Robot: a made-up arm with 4 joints.
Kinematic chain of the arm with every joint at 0, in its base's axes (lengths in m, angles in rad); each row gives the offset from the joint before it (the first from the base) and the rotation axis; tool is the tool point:
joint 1: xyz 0 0 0.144 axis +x
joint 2: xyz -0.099 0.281 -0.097 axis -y
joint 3: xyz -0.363 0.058 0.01 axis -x
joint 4: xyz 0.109 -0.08 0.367 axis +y
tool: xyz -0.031 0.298 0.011
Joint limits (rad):
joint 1: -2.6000..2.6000
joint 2: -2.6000..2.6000
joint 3: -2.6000..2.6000
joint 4: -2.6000..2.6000
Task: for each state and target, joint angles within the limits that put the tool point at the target. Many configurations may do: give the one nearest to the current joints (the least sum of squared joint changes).
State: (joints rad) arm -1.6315 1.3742 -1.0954 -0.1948
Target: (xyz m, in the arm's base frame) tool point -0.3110 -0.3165 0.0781
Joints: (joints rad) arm -1.1107 1.1187 -1.9008 -0.2560
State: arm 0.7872 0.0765 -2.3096 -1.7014
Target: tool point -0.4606 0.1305 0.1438
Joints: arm 1.4083 0.8548 -1.4975 -1.6868
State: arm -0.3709 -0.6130 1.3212 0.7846
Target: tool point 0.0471 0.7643 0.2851
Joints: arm -0.0818 -1.3800 0.6354 0.8264
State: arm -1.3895 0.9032 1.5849 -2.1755
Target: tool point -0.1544 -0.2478 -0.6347
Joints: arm -1.4174 1.1158 1.1897 -1.6003
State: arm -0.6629 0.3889 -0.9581 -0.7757
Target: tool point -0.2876 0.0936 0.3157
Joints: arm -0.6304 -0.3743 -1.6442 -0.9001
